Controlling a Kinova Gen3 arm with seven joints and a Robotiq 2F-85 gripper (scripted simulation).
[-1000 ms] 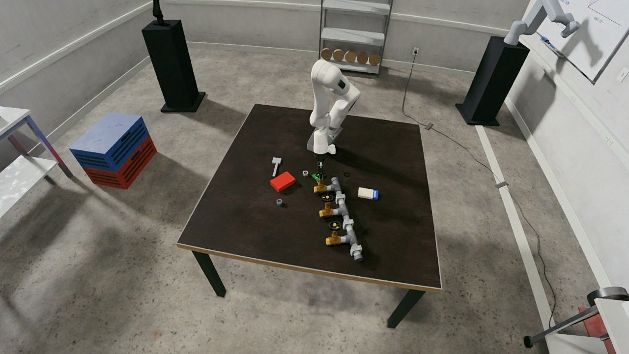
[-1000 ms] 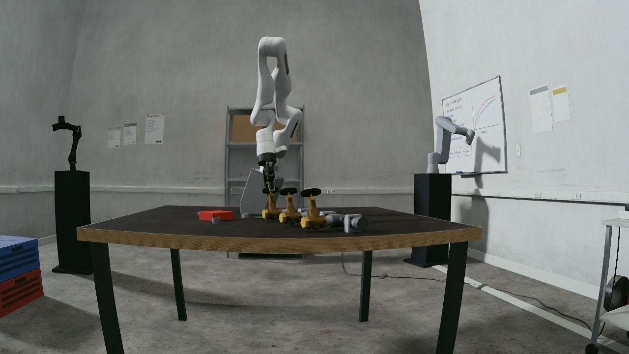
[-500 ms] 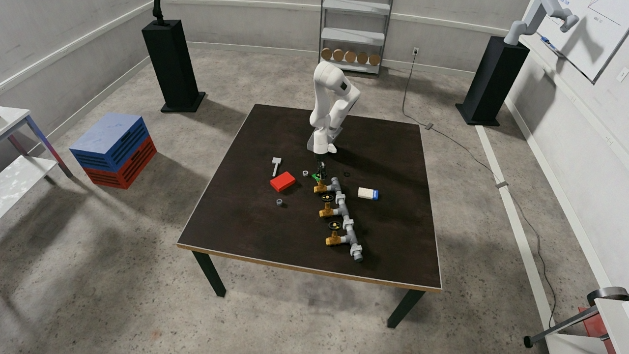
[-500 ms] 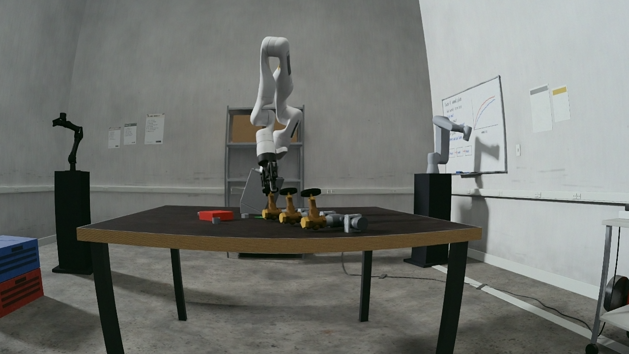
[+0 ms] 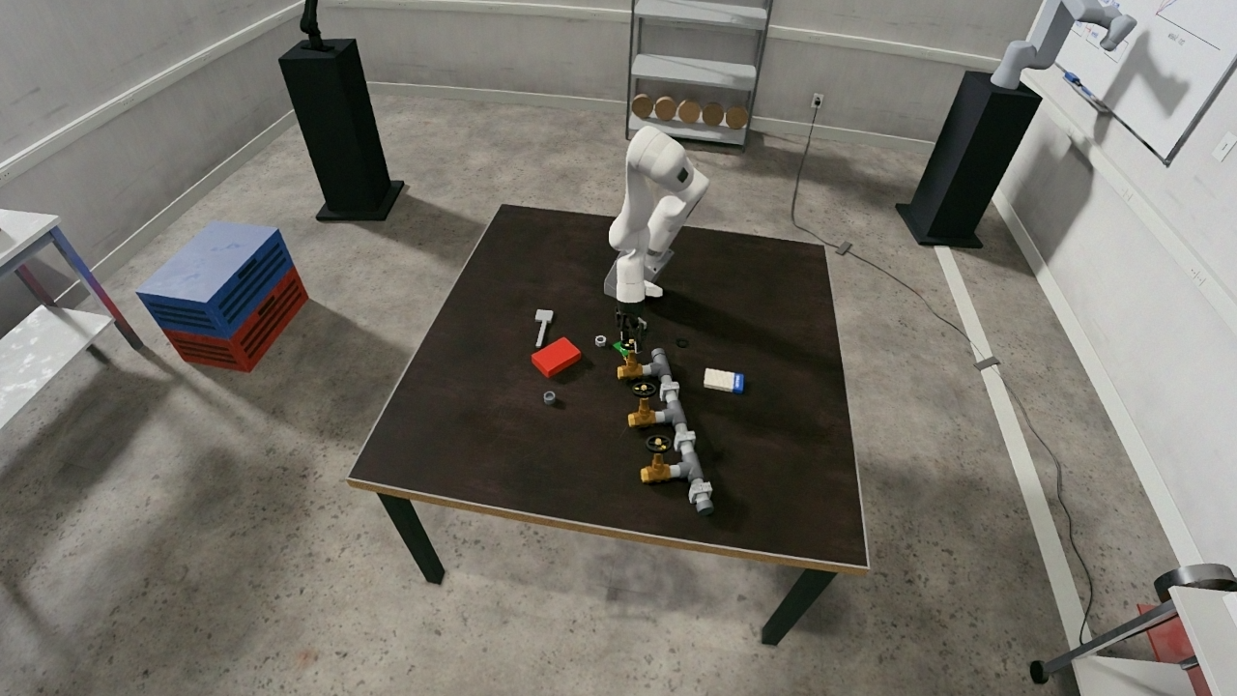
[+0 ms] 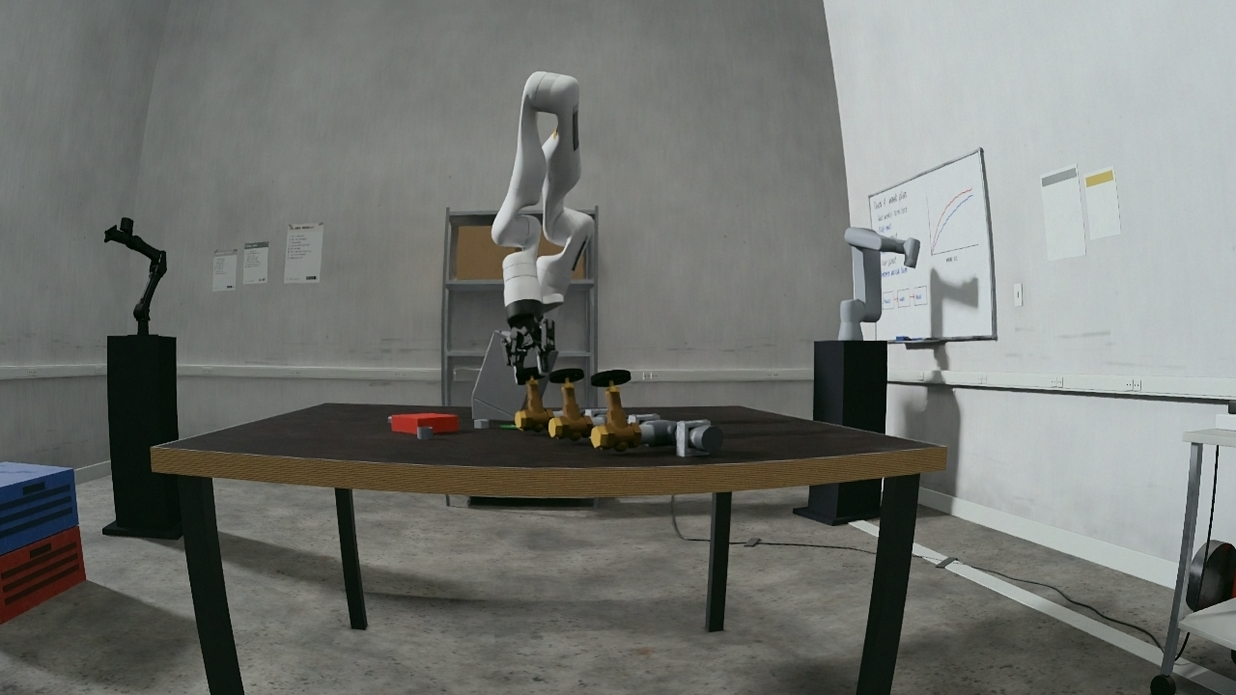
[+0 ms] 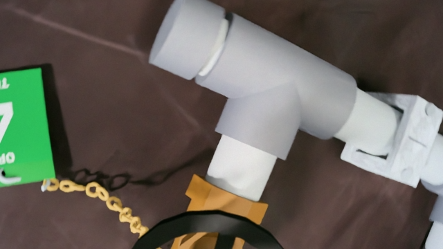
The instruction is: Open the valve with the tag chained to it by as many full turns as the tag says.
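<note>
Now: hand 9 cm past the green tag, 2 cm to the left of it and 11 cm above it. Round my hand: white-and-blue box (4 cm ahead, 27 cm to the left, 11 cm below); red block (3 cm behind, 22 cm to the right, 10 cm below); small grey ring (12 cm ahead, 22 cm to the right, 11 cm below).
</note>
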